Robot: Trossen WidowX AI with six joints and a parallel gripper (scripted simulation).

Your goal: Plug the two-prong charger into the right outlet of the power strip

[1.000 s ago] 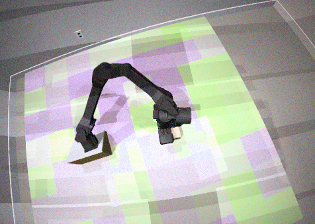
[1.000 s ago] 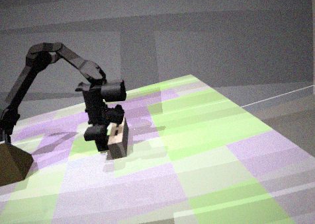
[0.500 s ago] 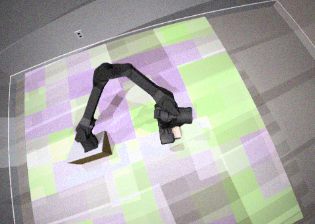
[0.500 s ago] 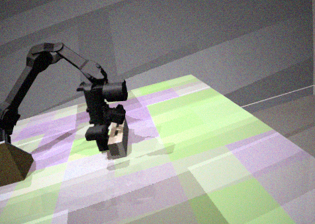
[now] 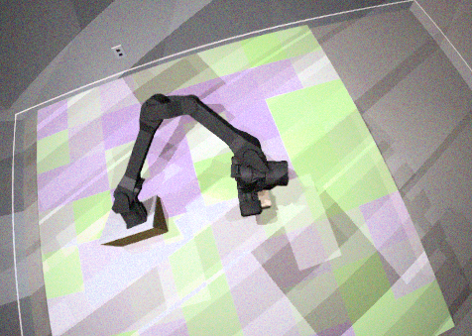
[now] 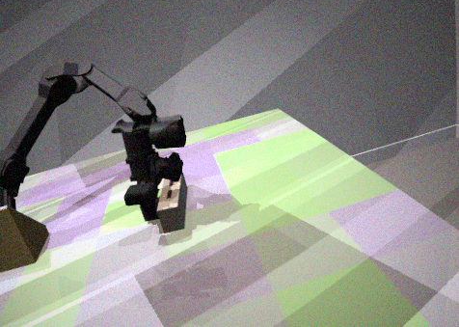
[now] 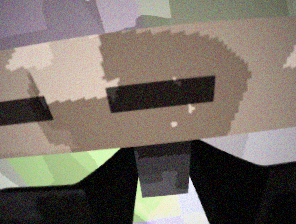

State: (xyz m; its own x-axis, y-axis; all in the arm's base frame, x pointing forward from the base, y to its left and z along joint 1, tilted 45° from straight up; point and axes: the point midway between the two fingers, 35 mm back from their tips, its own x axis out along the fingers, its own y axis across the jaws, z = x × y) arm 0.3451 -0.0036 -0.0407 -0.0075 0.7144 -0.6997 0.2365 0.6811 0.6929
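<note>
Right now the charger is 20 mm ahead of my gripper tip and 10 mm above it.
</note>
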